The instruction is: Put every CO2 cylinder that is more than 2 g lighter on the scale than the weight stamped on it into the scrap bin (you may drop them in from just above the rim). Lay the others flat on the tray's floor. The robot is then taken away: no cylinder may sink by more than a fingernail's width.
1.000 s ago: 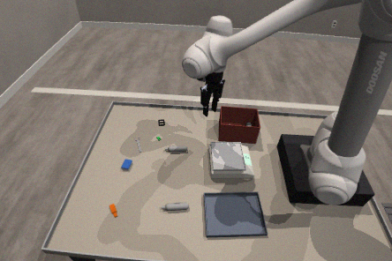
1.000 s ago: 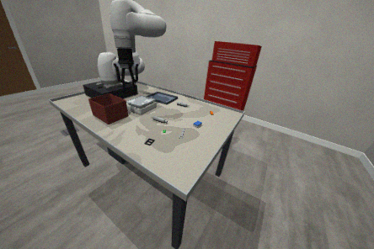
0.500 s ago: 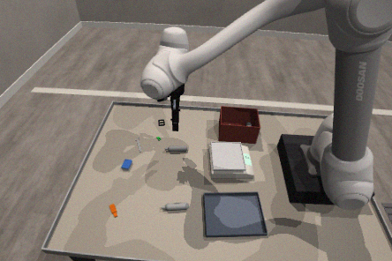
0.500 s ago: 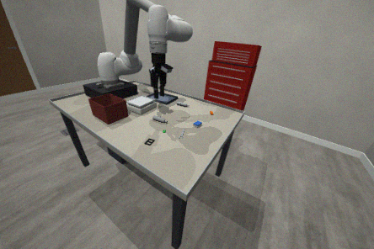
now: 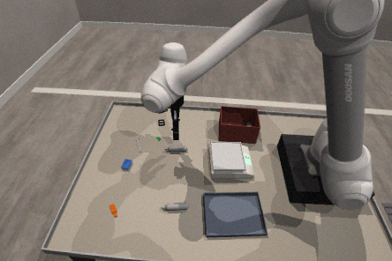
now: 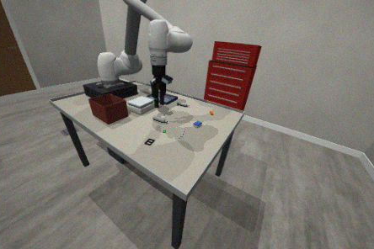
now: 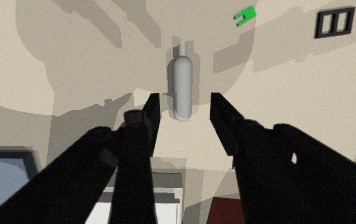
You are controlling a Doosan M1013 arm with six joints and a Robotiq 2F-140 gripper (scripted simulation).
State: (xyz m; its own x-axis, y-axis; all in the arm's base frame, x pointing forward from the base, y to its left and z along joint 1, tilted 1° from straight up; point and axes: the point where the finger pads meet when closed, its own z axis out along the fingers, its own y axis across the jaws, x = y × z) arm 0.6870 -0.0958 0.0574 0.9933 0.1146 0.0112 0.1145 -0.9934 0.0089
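Right now my hand is 2 cm short of the grey CO2 cylinder and 14 cm above it. Also, from my hand: green bit 10 cm ahead, 8 cm to the right, 14 cm below; black buckle 11 cm ahead, 20 cm to the right, 14 cm below; thin strip 21 cm ahead, 4 cm to the right, 14 cm below.
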